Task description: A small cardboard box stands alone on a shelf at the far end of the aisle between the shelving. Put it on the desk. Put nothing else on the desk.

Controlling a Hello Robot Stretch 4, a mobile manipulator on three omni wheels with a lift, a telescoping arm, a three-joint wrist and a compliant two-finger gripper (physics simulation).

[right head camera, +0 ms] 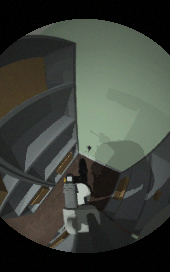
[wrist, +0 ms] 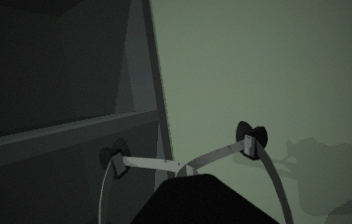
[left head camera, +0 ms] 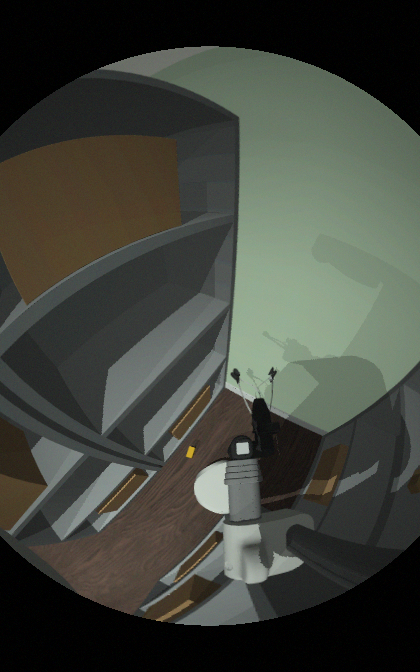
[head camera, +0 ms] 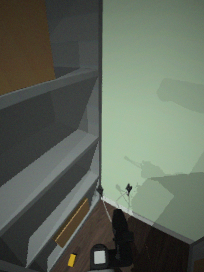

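Where they show: gripper, between the fingertips: (right head camera: 80,145) (wrist: 182,142) (head camera: 113,185); robot's base, origin of its link: (right head camera: 78,192).
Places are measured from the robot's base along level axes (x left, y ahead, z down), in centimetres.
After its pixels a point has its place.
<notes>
My gripper (head camera: 114,189) @(z -94.5, x -9.2, y 47.7 cm) (left head camera: 254,374) (wrist: 182,142) @(z -94.5, x -9.2, y 47.7 cm) is open, its two fingertips wide apart with nothing between them. It is in front of the green wall (head camera: 145,50) @(z -152.7, x -25.6, y 78.6 cm) (wrist: 250,60) @(z -105.8, x -29.1, y 76.1 cm), just right of the end post of the left shelving (head camera: 50,89) @(z -139.3, x 15.9, y 59.8 cm) (left head camera: 125,252) (wrist: 75,132) @(z -95.4, x 11.7, y 65.8 cm). A large brown box (head camera: 25,47) @(z -153.8, x 20.5, y 56.7 cm) (left head camera: 95,205) (right head camera: 25,82) @(z -153.0, x 23.3, y 52.7 cm) stands on an upper shelf there, well above the gripper. I cannot make out the small cardboard box that stands alone. The desk does not show in these views.
A low brown box (head camera: 72,225) @(z -21.7, x 22.9, y 53.2 cm) (left head camera: 191,412) lies on the bottom left shelf. A small yellow object (head camera: 72,260) @(z -3.3, x 23.9, y 28.5 cm) (left head camera: 190,452) is on the wooden floor (left head camera: 175,490). More shelving with a brown box (left head camera: 327,475) (right head camera: 121,187) @(z -27.7, x -72.9, y -2.9 cm) stands at the right. Shadows fall on the wall.
</notes>
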